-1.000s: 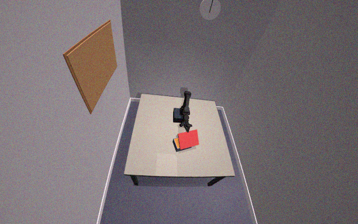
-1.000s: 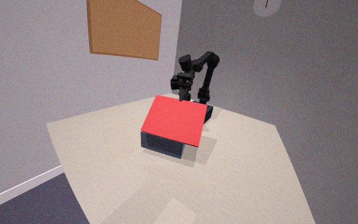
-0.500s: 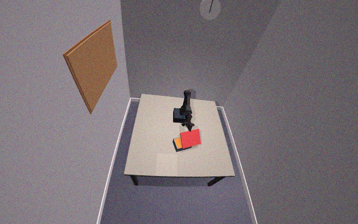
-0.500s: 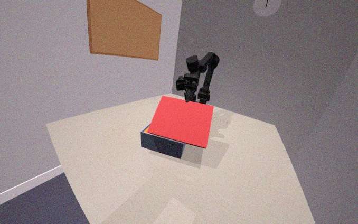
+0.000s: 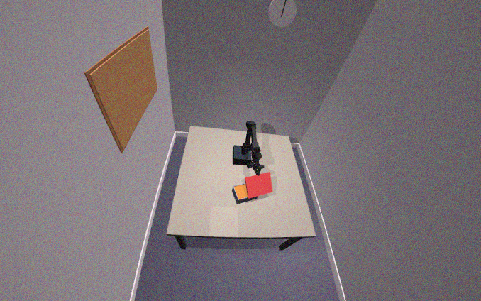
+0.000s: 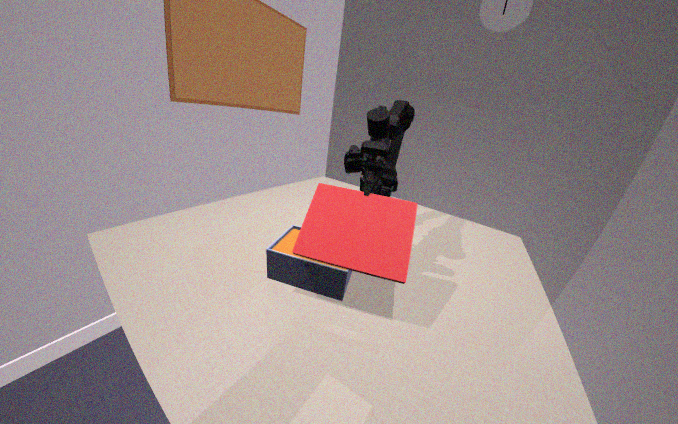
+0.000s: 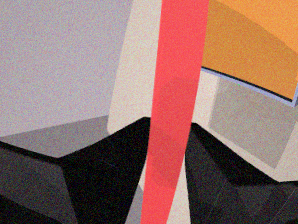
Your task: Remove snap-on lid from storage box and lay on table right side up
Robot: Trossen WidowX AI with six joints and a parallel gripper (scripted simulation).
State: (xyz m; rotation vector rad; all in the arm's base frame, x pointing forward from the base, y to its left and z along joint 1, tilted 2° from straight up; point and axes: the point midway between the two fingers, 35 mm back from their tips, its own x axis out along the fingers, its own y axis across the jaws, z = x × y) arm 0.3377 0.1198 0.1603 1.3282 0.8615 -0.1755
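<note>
Now: the red lid 6 cm ahead of my gripper tip, 5 cm below it and 3 cm to the left of it. Round my gripper tip: storage box (19 cm below, 8 cm ahead, 7 cm to the right).
</note>
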